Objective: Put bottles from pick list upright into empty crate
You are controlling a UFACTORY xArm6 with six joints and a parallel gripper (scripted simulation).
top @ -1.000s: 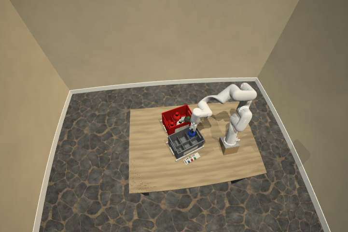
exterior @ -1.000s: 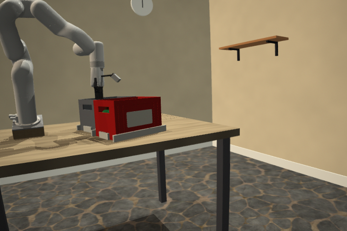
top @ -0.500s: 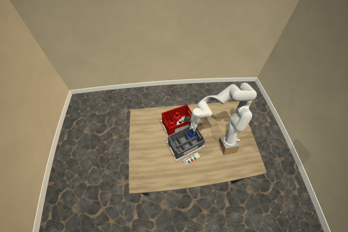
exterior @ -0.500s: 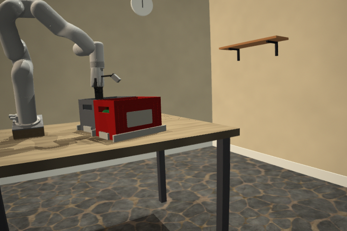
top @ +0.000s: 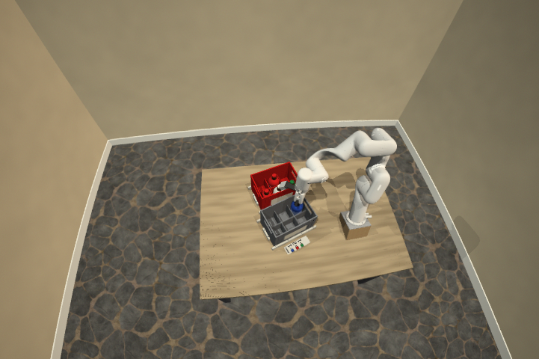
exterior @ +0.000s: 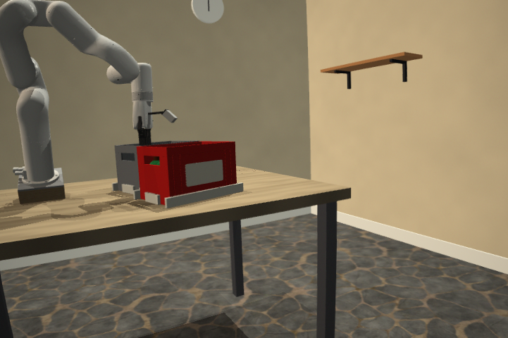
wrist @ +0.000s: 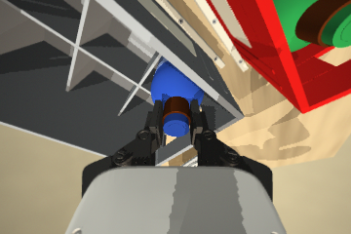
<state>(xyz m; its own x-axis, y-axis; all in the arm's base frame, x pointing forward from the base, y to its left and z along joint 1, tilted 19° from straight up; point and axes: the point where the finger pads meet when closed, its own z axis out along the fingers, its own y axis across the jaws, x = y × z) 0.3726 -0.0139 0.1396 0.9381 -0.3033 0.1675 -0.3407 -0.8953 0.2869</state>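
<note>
Right now my hand is 7 cm above the blue bottle. From my hand the other things lie so: green-label bottle: 14 cm to the right, 9 cm below, 3 cm ahead; white-label bottle: 11 cm to the right, 11 cm ahead, 9 cm below; grey crate: 10 cm below, 8 cm to the left, 5 cm ahead.
</note>
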